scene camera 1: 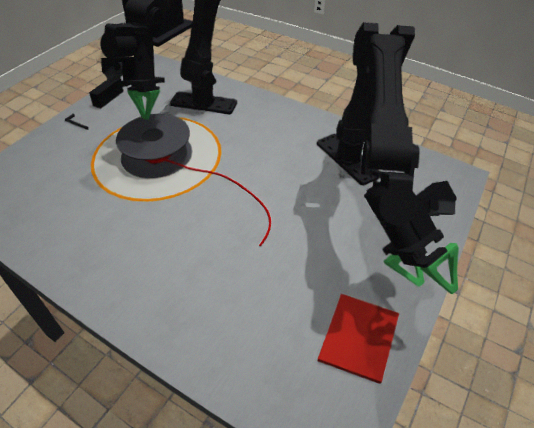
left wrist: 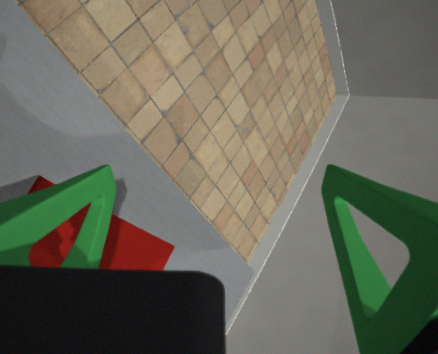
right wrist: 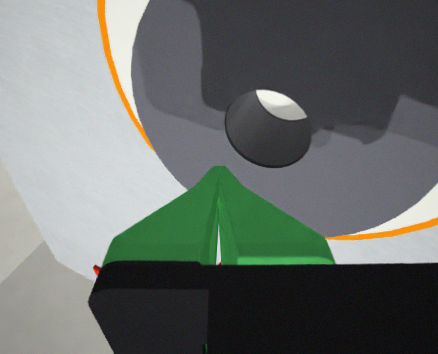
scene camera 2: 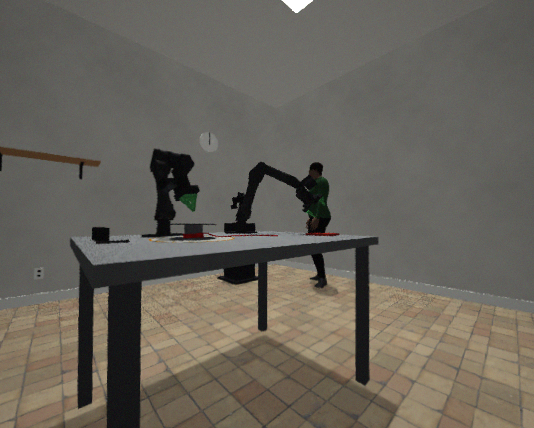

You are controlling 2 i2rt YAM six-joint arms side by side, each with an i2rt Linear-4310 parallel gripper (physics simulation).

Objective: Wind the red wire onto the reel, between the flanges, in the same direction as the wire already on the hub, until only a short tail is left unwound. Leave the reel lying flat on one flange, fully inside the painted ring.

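Where they show: left gripper, fingertip midpoint: (scene camera 1: pixel 437 288) (left wrist: pixel 218 176) (scene camera 2: pixel 319 211); right gripper, fingertip midpoint: (scene camera 1: pixel 145 119) (right wrist: pixel 218 177) (scene camera 2: pixel 193 211); left arm's base, link origin: (scene camera 1: pixel 347 159) (scene camera 2: pixel 241 233); right arm's base, link origin: (scene camera 1: pixel 203 103) (scene camera 2: pixel 163 236).
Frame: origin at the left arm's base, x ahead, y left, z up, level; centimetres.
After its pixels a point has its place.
Observation:
The dark grey reel (scene camera 1: pixel 172 135) @(x 38.7, y -25.7, z 6.4 cm) (scene camera 2: pixel 193 229) @(x 46.9, y -28.5, z 4.1 cm) (right wrist: pixel 280 192) @(x 38.9, y -25.9, z 6.5 cm) lies flat on one flange inside the painted orange ring (scene camera 1: pixel 146 200) @(x 51.9, y -13.4, z 0.0 cm) (right wrist: pixel 120 96) @(x 54.0, y -14.6, z 0.0 cm). Red wire (scene camera 1: pixel 243 188) @(x 29.7, y -4.5, z 0.3 cm) (scene camera 2: pixel 250 235) @(x 28.8, y 0.0, z 0.2 cm) sits low on the hub; a long tail leaves between the flanges and curves over the table. My right gripper (scene camera 1: pixel 146 118) @(x 44.0, y -28.5, z 11.9 cm) (scene camera 2: pixel 194 210) @(x 44.0, y -28.5, z 11.9 cm) (right wrist: pixel 218 177) @(x 44.0, y -28.5, z 11.9 cm) is shut and empty, pointing down a little above the upper flange, near its back rim in scene camera 1. My left gripper (scene camera 1: pixel 436 288) @(x 20.4, y 45.9, z 14.2 cm) (left wrist: pixel 218 176) @(x 20.4, y 45.9, z 14.2 cm) is open and empty, high above the table's right edge, away from the wire.
A flat red square (scene camera 1: pixel 350 340) @(x 33.3, y 41.4, z 1.0 cm) (scene camera 2: pixel 322 234) @(x 36.5, y 38.4, z 0.7 cm) (left wrist: pixel 137 245) @(x 30.8, y 47.0, z 1.0 cm) lies near the table's right edge, below my left gripper. A black block (scene camera 1: pixel 106 94) @(x 46.6, y -60.3, z 3.1 cm) (scene camera 2: pixel 100 234) @(x 51.2, y -60.9, z 2.6 cm) and a thin black hooked piece (scene camera 1: pixel 77 121) @(x 58.4, y -54.2, z 0.9 cm) lie behind the ring to the left. A person (scene camera 2: pixel 320 195) stands beyond the table.

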